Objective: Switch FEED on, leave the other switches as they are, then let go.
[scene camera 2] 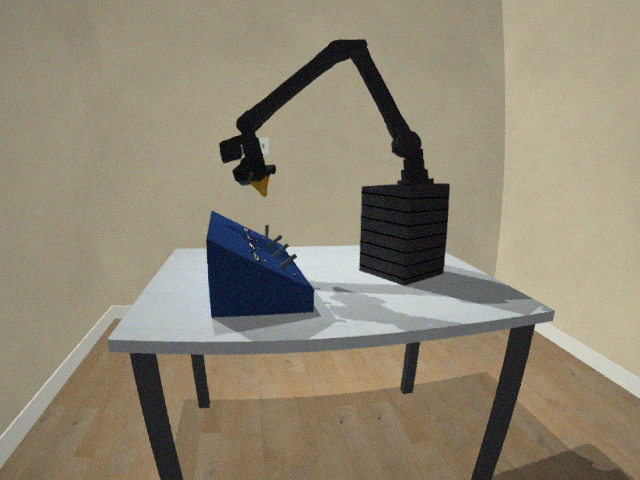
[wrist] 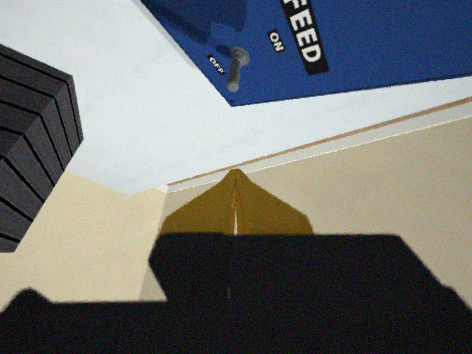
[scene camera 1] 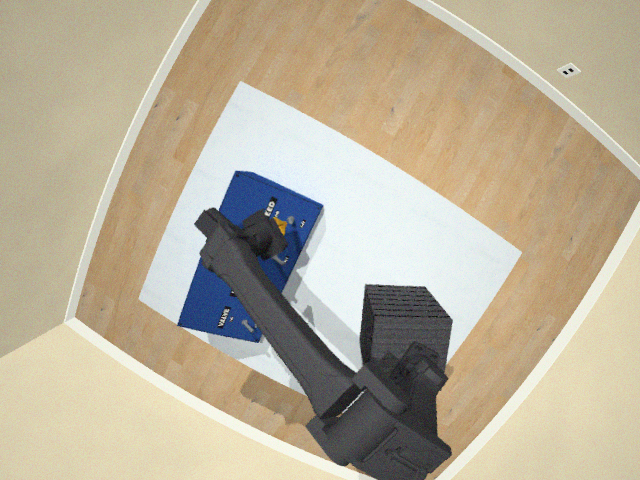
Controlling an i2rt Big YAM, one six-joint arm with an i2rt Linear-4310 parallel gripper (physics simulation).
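Seen in the pictures: gripper, between the fingertips: (scene camera 2: 265, 196) (wrist: 235, 176) (scene camera 1: 285, 223); arm's base, origin of its link: (scene camera 2: 415, 184) (scene camera 1: 414, 365).
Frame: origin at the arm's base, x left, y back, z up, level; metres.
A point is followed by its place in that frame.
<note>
The blue sloped switch panel (scene camera 1: 206, 289) @(z -0.129, x 0.153, y -0.582 m) (scene camera 2: 258, 289) @(z -0.228, x 0.296, y -0.499 m) (wrist: 380, 45) @(z -0.145, x -0.158, y -0.576 m) stands on the table. The FEED lever (scene camera 1: 290, 220) @(z -0.152, x -0.143, y -0.465 m) (scene camera 2: 266, 230) @(z -0.169, x -0.133, y -0.464 m) (wrist: 236, 70) @(z -0.170, x -0.135, y -0.467 m) stands nearly upright in scene camera 2, tilted up the slope toward the ON side. The other levers lean down the slope toward OFF, among them the VALVE lever (scene camera 1: 248, 325) @(z -0.180, x 0.214, y -0.424 m) and another lever (scene camera 1: 279, 259) @(z -0.176, x -0.025, y -0.439 m). My gripper (scene camera 1: 281, 225) @(z -0.056, x -0.145, y -0.467 m) (scene camera 2: 264, 195) @(z -0.056, x -0.145, y -0.467 m) (wrist: 235, 176) @(z -0.056, x -0.145, y -0.467 m) is shut and empty, its yellow fingertips apart from the FEED lever and above it. The arm hides part of the panel in scene camera 1.
The black ribbed pedestal (scene camera 1: 408, 325) @(z -0.014, x -0.085, y -0.077 m) (scene camera 2: 403, 235) @(z -0.144, x 0.107, y -0.077 m) (wrist: 30, 120) @(z -0.180, x -0.056, y -0.160 m) carries the arm base at the right of the white table (scene camera 1: 361, 206) @(z -0.295, x -0.268, y -0.303 m) (scene camera 2: 330, 343) @(z -0.307, x 0.433, y -0.354 m). The arm reaches over the table to the panel. A wall socket (scene camera 1: 568, 70) is on the wall.
</note>
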